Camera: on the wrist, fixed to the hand. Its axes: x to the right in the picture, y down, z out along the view.
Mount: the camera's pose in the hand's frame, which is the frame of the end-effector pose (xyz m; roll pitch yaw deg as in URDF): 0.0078 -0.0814 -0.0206 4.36 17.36 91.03
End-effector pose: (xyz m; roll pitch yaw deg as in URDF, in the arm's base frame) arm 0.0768 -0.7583 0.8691 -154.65 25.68 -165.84
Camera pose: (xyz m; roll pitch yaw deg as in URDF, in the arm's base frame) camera 0.0634 -0.8285 0.9139 158.05 6.76 99.79
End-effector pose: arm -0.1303 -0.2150 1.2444 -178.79 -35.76 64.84
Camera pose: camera -0.2064 -0.1867 1.2671 -138.91 -12.46 -35.57
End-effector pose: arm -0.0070 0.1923 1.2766 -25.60 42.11 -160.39
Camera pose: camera -0.0506 0.2642 1.2837 55.41 29.60 -37.69
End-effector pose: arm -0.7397 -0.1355 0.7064 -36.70 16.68 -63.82
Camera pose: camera -0.8020 -0.1847 0.7349 32.16 50.40 49.16
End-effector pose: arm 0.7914 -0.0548 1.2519 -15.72 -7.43 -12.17
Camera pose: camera 0.7810 -0.1384 1.2551 -4.17 32.92 74.17
